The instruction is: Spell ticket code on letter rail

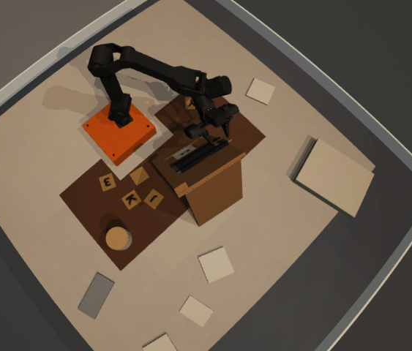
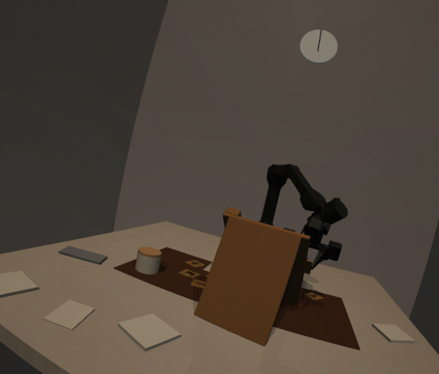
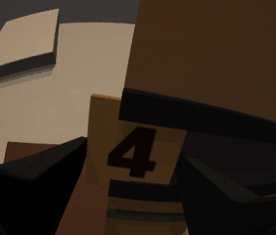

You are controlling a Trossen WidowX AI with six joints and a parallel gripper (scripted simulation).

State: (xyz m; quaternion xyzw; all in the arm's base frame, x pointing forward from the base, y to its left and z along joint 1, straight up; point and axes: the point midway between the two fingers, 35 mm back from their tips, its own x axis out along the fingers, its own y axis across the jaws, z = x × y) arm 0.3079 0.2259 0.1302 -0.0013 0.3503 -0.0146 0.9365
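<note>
The pale ticket lies 110 mm to the right of my gripper tip, 80 mm below it and 60 mm behind it. Also, from my gripper tip: dark brown mat (210 mm to the right, 170 mm below, 130 mm behind); then tile marked 4 (right at my gripper tip); then tile marked y (260 mm behind, 170 mm below, 50 mm to the left).
</note>
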